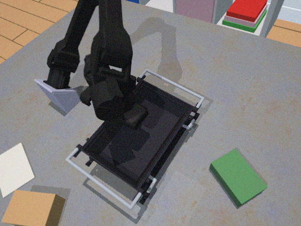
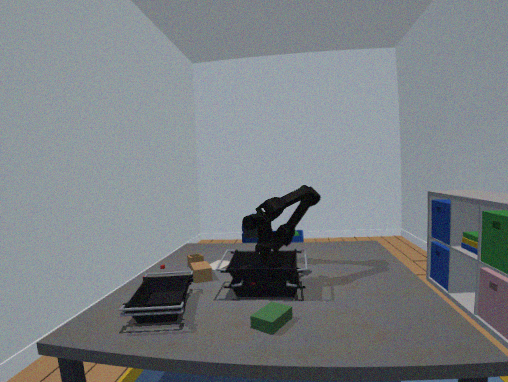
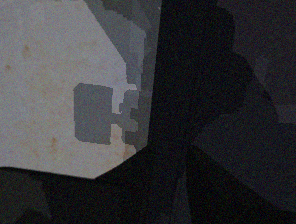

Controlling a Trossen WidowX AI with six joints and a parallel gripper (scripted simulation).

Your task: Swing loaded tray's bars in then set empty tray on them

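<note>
The black plastic tray lies 70 mm ahead of my gripper tip and 30 mm above it. Also, from my gripper tip: green block 340 mm ahead, 30 mm to the left, 70 mm below; then white sheet 260 mm behind, 270 mm to the right, 90 mm below; then tan box 80 mm behind, 310 mm to the right, 60 mm below.
</note>
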